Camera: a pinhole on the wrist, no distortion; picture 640 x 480 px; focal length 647.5 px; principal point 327.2 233.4 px. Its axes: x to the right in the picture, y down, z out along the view. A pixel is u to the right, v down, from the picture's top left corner.
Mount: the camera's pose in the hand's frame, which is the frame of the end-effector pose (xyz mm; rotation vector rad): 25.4 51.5 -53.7 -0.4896 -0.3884 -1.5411
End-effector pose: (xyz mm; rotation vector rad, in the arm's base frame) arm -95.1 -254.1 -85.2 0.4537 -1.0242 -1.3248
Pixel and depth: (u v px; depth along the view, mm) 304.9 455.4 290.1
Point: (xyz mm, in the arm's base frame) -133.7 -289.0 222.7
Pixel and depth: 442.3 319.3 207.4
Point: -140.4 -247.7 111.1
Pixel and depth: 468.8 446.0 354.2
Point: -240.0 -292.1 249.6
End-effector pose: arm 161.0 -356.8 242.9 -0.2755 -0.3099 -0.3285
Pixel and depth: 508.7 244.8 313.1
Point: 193.4 -160.5 465.8
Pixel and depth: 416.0 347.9 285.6
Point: 254.0 -165.4 427.7
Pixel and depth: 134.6 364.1 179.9
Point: 277.7 -181.7 289.4
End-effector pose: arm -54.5 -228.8 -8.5 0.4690 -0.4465 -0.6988
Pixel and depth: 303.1 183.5 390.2
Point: -48.7 -130.3 362.2
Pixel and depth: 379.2 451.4 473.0
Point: 33.9 -292.4 473.5
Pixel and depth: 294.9 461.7 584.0
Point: 97.9 -267.2 592.9
